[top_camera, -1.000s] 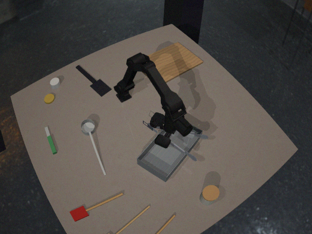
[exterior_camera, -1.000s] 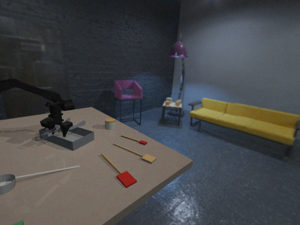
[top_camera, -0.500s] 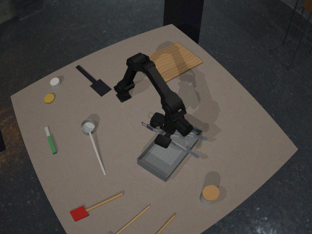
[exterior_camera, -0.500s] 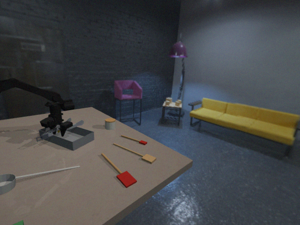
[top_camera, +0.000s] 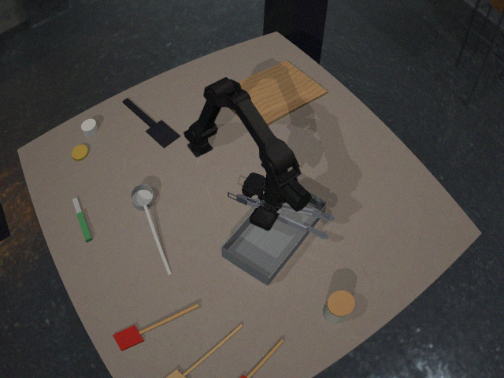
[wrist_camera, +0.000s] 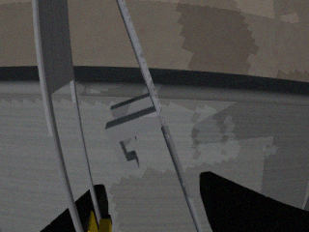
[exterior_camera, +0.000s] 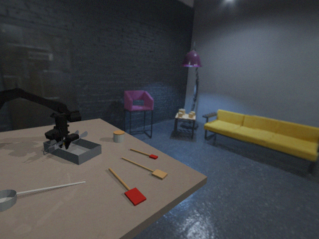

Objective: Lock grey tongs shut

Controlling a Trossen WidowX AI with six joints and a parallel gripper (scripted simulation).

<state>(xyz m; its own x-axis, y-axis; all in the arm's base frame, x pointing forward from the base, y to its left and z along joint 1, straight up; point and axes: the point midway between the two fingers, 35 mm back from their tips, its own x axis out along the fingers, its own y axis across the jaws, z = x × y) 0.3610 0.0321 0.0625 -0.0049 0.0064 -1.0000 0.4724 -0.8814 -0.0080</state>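
My gripper tip is 40 mm short of the grey roasting tin and 20 mm to the left of it. Also, from my gripper tip: cork-lidded jar 360 mm ahead, 20 mm to the right; then red spatula 500 mm to the right, 110 mm ahead, 20 mm below; then wooden board 450 mm behind, 330 mm to the left, 20 mm below.
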